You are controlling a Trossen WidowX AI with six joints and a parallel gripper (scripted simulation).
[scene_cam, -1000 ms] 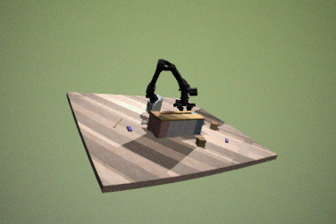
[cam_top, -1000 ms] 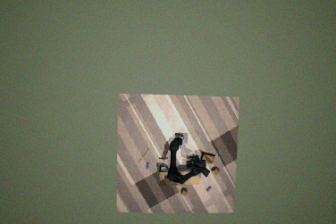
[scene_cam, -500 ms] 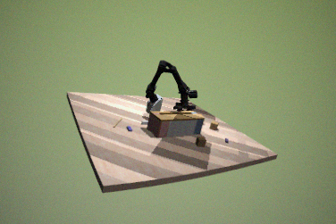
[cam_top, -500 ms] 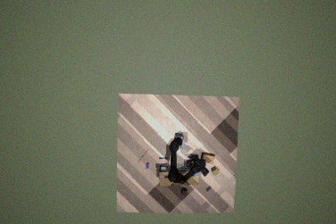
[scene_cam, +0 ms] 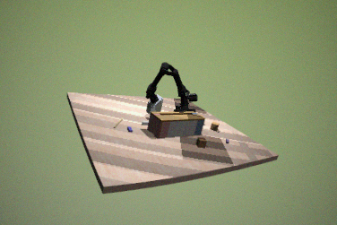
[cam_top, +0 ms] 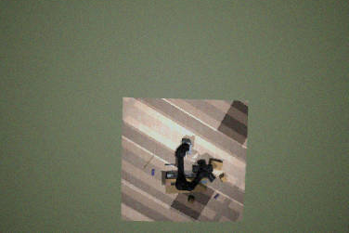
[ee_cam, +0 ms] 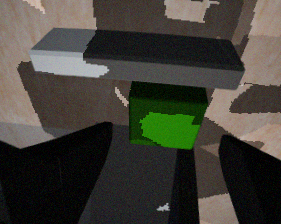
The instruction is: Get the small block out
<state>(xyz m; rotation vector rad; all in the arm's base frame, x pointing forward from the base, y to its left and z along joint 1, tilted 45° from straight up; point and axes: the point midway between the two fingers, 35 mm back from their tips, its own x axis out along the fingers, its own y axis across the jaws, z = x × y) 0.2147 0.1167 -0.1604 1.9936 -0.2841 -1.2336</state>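
Right now the green block is 10 mm to the right of my gripper tip, 10 mm below it and 10 mm behind it. From my gripper tip the other things lie so: box 150 mm to the right, 100 mm ahead, 40 mm above; then thin yellow stick 540 mm to the right, 30 mm ahead, 20 mm below.
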